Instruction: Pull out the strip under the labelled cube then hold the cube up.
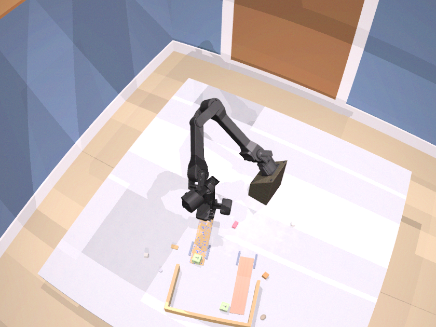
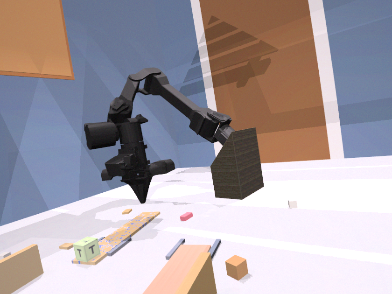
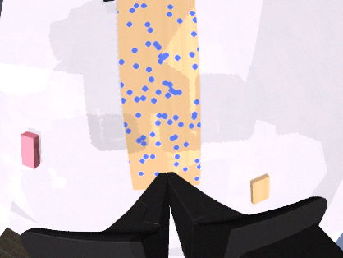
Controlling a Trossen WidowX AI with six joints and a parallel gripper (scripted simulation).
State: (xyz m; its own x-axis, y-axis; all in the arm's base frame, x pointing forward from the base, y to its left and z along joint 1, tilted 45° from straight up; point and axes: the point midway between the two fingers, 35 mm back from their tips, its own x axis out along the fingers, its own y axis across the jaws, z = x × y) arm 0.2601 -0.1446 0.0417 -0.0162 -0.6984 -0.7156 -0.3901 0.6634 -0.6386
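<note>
Right now my gripper tip is 40 mm past the pink block, 110 mm to the right of it and 40 mm above it. From my gripper tip the other things lie so: orange cube 90 mm ahead, 330 mm to the left, 30 mm below.
</note>
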